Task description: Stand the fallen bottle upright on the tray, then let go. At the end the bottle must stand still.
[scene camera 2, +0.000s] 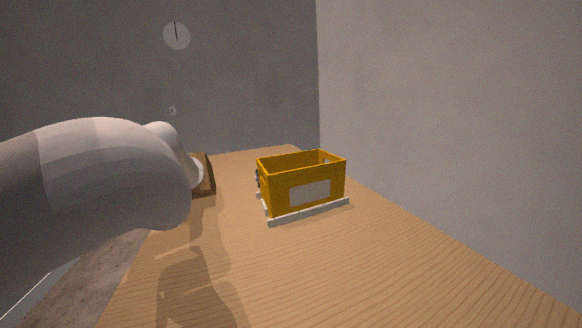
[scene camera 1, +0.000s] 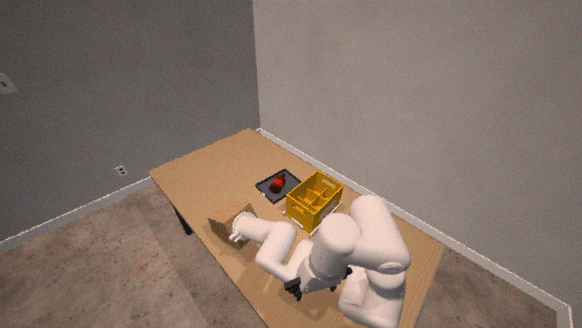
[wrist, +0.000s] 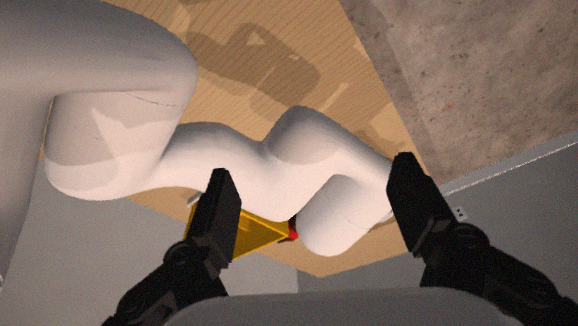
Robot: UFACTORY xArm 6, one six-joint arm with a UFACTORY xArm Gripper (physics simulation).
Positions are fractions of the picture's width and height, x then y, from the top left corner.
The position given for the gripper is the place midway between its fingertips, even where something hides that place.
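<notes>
The scene shows the gripper (scene camera 1: 0.54,0.88), which the wrist view (wrist: 0.54,0.55) shows too. With it there is a yellow crate (scene camera 2: 0.50,0.56); the crate can also be seen in the wrist view (wrist: 0.44,0.71) and in scene camera 1 (scene camera 1: 0.54,0.61).
</notes>
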